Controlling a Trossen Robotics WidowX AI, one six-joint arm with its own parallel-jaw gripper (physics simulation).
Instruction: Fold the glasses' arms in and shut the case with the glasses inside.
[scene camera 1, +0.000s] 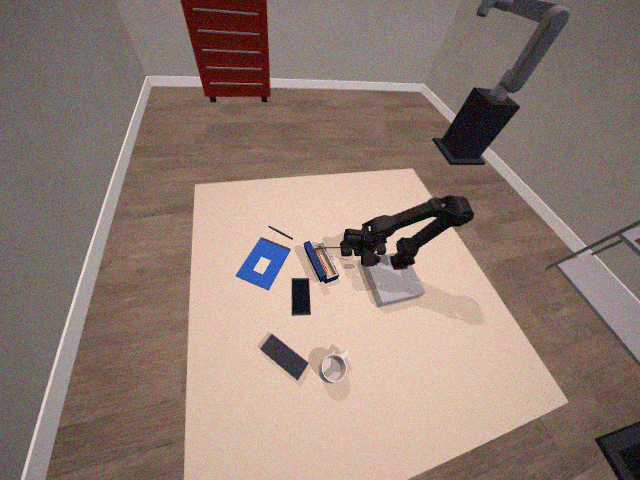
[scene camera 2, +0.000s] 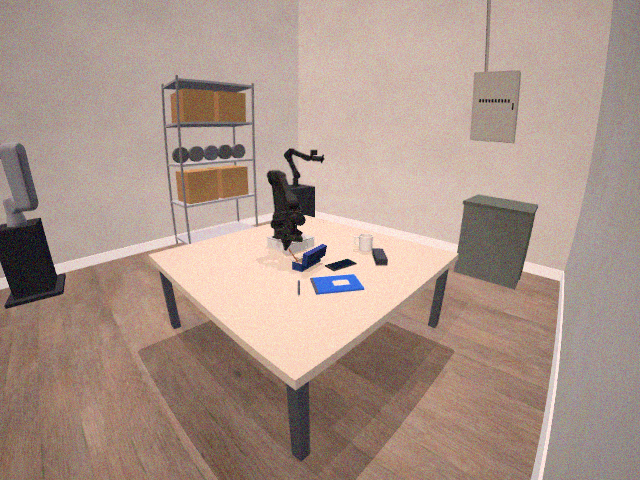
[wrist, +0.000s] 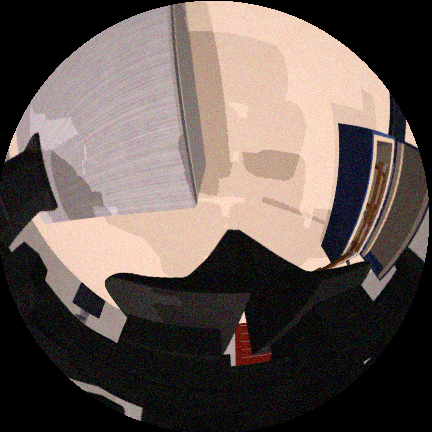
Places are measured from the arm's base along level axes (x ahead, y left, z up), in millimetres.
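Pixels of known places: gripper, fingertip midpoint: (scene camera 1: 357, 253) (scene camera 2: 285, 250) (wrist: 232, 235); arm's base, origin of the base link: (scene camera 1: 398, 262) (scene camera 2: 279, 237) (wrist: 36, 177).
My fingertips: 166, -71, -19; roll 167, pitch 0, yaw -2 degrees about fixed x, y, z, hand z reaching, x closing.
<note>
For each thing: its top centre in the pictures, then the offset to it from my fingertips, as dx, dy, dz. "pt": a spot on its surface instead.
- brown glasses, middle of its top: (wrist: 358, 257) (scene camera 1: 334, 251) (scene camera 2: 297, 250) +108, -1, +34
- black phone, middle of its top: (scene camera 1: 300, 295) (scene camera 2: 341, 263) +267, +152, -32
- blue folder, middle of its top: (scene camera 1: 264, 261) (scene camera 2: 336, 282) +403, -15, -32
- pen, middle of its top: (scene camera 2: 298, 287) (scene camera 1: 279, 231) +329, -166, -31
- white mug, surface spot: (scene camera 1: 333, 367) pt +186, +420, -32
- dark block, middle of its top: (scene camera 1: 284, 355) (scene camera 2: 379, 253) +349, +362, -5
The blue glasses case (scene camera 1: 314, 262) (scene camera 2: 313, 255) (wrist: 352, 185) stands open on the table, its lid raised. The brown glasses (scene camera 1: 328, 248) (scene camera 2: 293, 254) (wrist: 376, 200) lie in its cream-lined tray. One arm lies along the tray. The other sticks out past the case's end toward my gripper; in the wrist view its outer part is hidden behind a finger. My gripper (scene camera 1: 345, 251) (scene camera 2: 287, 249) (wrist: 232, 235) is shut and empty, above the table between the case and the grey box, beside the outstretched arm's end. I cannot tell whether it touches that arm.
My arm's base stands on the grey box (scene camera 1: 395, 284) (scene camera 2: 305, 244) (wrist: 125, 125). A black phone (scene camera 1: 300, 296) (scene camera 2: 340, 264), blue folder (scene camera 1: 273, 255) (scene camera 2: 325, 285) and pen (scene camera 1: 280, 232) (scene camera 2: 298, 287) lie near the case. A white mug (scene camera 1: 333, 367) (scene camera 2: 366, 242) and dark block (scene camera 1: 283, 356) (scene camera 2: 379, 256) are farther off.
</note>
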